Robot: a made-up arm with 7 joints.
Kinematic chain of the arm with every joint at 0, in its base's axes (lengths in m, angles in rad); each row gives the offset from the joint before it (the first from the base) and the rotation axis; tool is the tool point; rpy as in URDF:
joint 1: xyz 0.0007 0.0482 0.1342 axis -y
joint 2: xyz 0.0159 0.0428 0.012 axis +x
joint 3: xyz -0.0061 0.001 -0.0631 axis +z
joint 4: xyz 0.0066 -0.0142 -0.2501 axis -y
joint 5: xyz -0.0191 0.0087 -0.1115 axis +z
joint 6: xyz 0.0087 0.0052 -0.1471 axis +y
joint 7: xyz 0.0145 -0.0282 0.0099 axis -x
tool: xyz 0.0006 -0.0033 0.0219 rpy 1.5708 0 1.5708
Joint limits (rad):
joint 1: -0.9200..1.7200
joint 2: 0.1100..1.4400
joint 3: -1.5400..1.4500
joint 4: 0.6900..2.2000
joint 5: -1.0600..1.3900
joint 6: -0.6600..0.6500
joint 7: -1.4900..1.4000
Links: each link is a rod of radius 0.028 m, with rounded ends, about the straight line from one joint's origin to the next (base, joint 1, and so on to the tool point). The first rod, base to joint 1, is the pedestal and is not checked.
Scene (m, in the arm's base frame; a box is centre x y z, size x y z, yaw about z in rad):
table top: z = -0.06
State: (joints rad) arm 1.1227 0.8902 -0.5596 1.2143 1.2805 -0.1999 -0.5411
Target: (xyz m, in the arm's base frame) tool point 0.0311 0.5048 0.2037
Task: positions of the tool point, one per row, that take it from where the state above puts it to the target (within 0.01 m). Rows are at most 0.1 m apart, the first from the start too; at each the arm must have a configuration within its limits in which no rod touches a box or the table.
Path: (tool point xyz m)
1: 0.3418 0.3398 0.2266
2: 0.2990 0.3761 0.2596
3: 0.2479 0.4120 0.2785
4: 0.1917 0.4449 0.2821
5: 0.1343 0.4725 0.2700
6: 0.0795 0.4929 0.2433
7: 0.0311 0.5048 0.2037

